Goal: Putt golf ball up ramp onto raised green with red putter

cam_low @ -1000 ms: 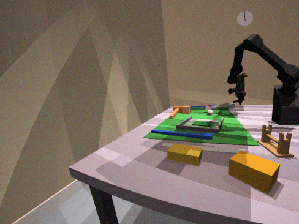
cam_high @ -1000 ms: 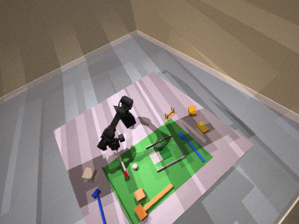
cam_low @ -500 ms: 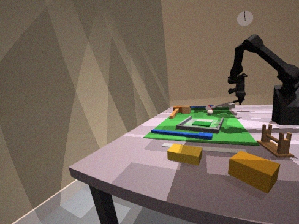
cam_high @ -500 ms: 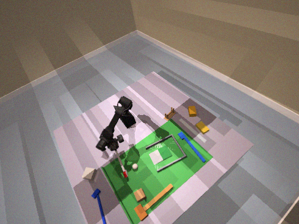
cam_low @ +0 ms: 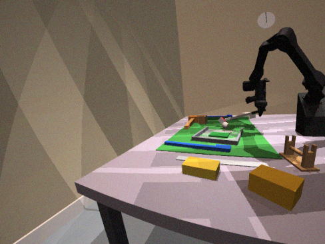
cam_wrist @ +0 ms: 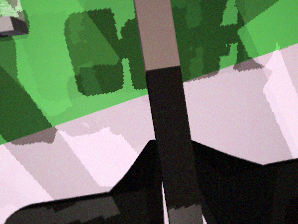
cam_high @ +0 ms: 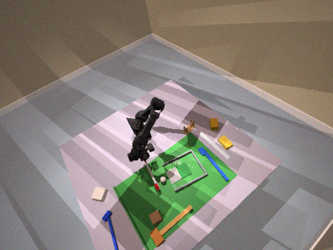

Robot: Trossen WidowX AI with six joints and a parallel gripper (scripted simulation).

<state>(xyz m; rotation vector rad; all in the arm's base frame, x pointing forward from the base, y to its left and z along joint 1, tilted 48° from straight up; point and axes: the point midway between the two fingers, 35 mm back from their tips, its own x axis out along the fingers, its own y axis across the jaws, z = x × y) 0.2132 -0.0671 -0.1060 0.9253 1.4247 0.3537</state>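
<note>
The red putter is 110 mm ahead of my gripper tip and 30 mm to the right of it. Round my gripper tip: white golf ball: 210 mm ahead, 50 mm below; then tan block: 360 mm ahead, 200 mm to the right, 40 mm below; then white block: 50 mm behind, 390 mm to the right, 50 mm below.
</note>
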